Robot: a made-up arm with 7 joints. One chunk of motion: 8 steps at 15 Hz.
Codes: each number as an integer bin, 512 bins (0 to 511) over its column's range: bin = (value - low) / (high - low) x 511, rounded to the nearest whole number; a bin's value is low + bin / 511 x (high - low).
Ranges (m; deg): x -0.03..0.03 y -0.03..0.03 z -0.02..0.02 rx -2..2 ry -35..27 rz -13..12
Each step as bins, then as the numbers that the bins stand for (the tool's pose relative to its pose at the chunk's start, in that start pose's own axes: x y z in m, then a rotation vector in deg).
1 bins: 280 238 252 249 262 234
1 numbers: 0.0029 -0.0021 -0.0003 -0.05 -3.21 -1.55
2 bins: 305 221 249 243 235 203
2 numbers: 0.0058 -0.0041 -0.0005 -0.10 -6.49 -3.07
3 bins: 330 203 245 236 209 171
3 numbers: 0.0087 -0.0062 -0.0008 -0.15 -9.64 -4.63
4 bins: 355 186 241 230 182 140
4 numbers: 0.0117 -0.0082 -0.0011 -0.20 -12.92 -6.15
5 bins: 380 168 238 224 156 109
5 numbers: 0.0146 -0.0103 -0.0014 -0.25 -16.07 -7.67
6 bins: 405 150 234 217 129 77
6 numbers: 0.0176 -0.0124 -0.0017 -0.30 -19.35 -9.23
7 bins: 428 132 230 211 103 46
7 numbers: 0.0203 -0.0145 -0.0020 -0.35 -22.50 -10.75
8 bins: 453 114 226 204 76 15
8 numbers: 0.0232 -0.0166 -0.0023 -0.40 -25.78 -12.27
